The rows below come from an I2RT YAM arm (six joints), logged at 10 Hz.
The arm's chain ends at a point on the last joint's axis. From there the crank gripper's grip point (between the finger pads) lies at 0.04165 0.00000 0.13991 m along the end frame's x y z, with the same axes.
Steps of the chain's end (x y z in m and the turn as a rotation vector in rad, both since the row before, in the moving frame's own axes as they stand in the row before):
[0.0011, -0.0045, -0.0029, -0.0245, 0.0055, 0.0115]
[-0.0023, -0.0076, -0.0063, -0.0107, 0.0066, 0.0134]
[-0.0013, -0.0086, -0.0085, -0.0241, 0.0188, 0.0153]
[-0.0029, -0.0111, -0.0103, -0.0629, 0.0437, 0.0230]
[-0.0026, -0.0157, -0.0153, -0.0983, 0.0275, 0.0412]
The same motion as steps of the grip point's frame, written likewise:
[0.0018, -0.0006, -0.0032, -0.0245, 0.0055, 0.0115]
[-0.0014, -0.0055, -0.0066, -0.0107, 0.0066, 0.0134]
[0.0013, -0.0046, -0.0094, -0.0241, 0.0188, 0.0153]
[0.0031, -0.0013, -0.0126, -0.0629, 0.0437, 0.0230]
[0.0009, -0.0002, -0.0173, -0.0983, 0.0275, 0.0412]

